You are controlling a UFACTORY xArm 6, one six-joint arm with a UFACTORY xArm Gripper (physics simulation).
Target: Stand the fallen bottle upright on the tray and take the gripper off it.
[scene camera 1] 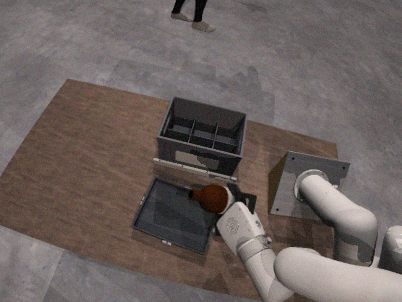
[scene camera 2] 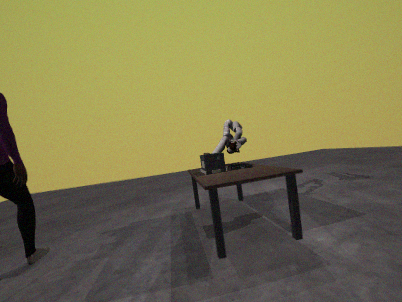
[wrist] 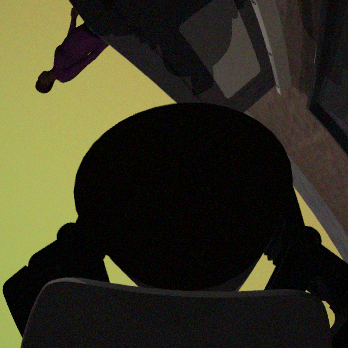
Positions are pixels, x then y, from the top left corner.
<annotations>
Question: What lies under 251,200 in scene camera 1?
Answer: My gripper.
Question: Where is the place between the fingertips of my gripper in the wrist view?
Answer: At 190,179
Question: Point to a brown bottle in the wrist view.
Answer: At 186,196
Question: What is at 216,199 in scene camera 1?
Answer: A brown bottle.
</annotations>
